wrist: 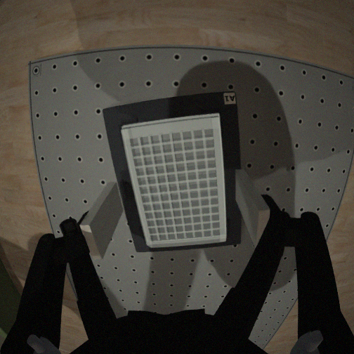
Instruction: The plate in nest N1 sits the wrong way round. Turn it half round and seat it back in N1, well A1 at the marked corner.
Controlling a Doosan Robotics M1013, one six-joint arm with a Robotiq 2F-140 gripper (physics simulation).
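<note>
The plate [176, 182], pale with a grid of square wells, lies in the dark nest [170, 107]. The nest's corner label A1 [229, 98] shows upside down at its upper right in the view. Which of the plate's corners is well A1 cannot be read. My gripper [176, 191] is open, with one flat grey finger pad on the left and one on the right of the plate's lower half. Nothing is held between the pads. The pads' height above the nest is hard to tell.
A grey board [60, 125] with rows of holes lies under the nest, on a wooden table top [150, 25]. A round mark [36, 70] is at the board's upper left corner. Something green [7, 300] shows at the lower left edge. Shadows fall across the board.
</note>
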